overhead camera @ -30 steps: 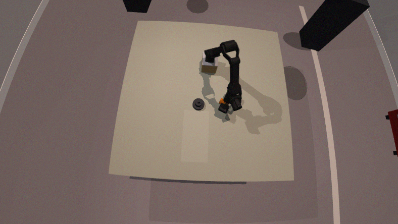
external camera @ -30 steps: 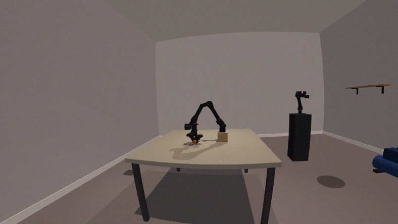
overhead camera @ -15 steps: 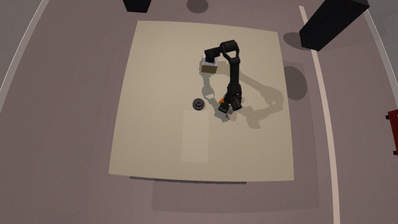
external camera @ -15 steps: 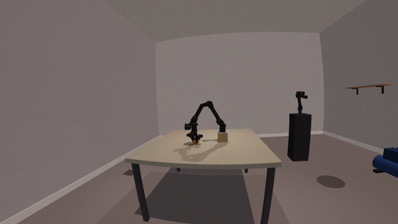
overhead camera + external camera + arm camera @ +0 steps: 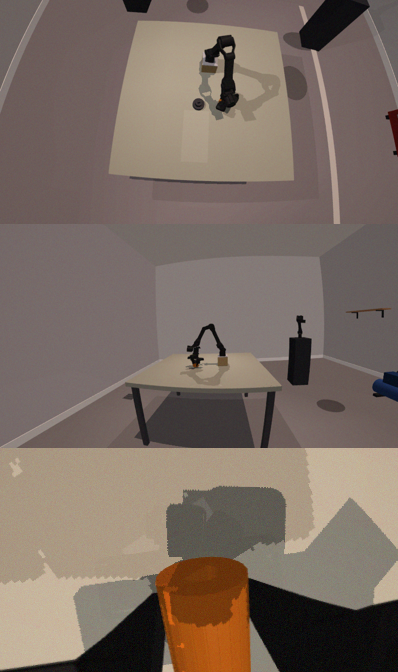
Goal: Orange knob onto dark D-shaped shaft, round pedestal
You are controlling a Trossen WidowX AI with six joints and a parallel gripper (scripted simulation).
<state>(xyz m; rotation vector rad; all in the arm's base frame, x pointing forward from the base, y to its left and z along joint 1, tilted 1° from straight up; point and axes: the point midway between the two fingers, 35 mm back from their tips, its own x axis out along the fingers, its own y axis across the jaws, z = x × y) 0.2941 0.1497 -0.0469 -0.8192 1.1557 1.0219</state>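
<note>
My gripper tip is now 30 mm short of the round pedestal, 190 mm to the left of it and 10 mm below it. The rest, counted from my gripper tip: orange knob 10 mm behind, 20 mm to the right, 10 mm above.
</note>
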